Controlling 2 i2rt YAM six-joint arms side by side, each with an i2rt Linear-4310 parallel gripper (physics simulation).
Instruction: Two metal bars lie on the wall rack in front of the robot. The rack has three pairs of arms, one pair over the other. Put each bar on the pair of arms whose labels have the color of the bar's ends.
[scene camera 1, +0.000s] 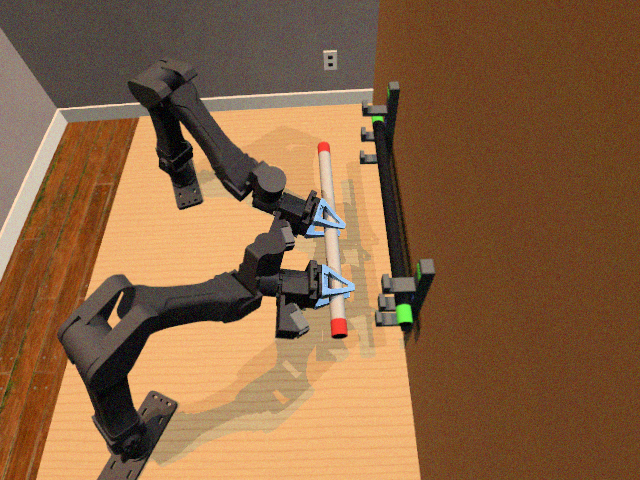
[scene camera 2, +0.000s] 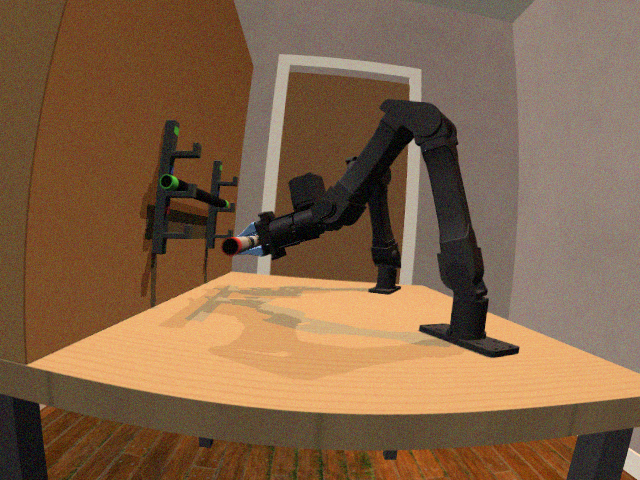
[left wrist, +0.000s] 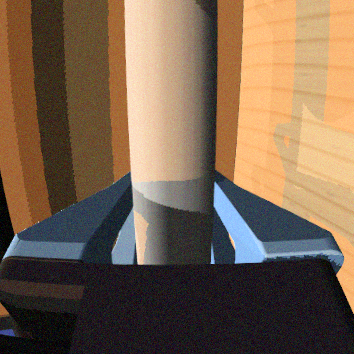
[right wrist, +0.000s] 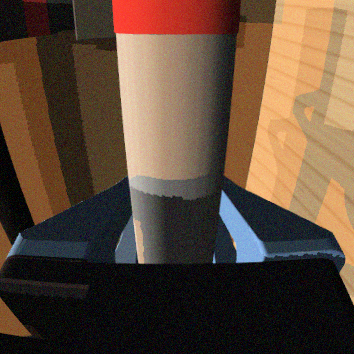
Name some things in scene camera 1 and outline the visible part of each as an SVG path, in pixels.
My left gripper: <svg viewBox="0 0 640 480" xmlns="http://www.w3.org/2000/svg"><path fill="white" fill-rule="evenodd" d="M283 192L280 200L286 196L305 204L302 217L293 232L294 237L297 238L298 234L306 239L324 237L323 231L314 231L315 226L345 229L346 224L332 210L325 199L316 197L316 191L311 190L306 201ZM323 210L338 223L323 219L323 217L321 217Z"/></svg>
My right gripper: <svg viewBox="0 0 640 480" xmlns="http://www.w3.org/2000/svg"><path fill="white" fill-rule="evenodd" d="M279 270L279 280L281 281L282 275L308 278L308 297L300 310L322 308L329 305L328 297L344 294L344 299L350 297L350 292L355 291L354 283L343 278L325 264L317 265L316 260L310 260L305 271L282 268ZM328 276L347 285L347 287L329 289Z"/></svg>
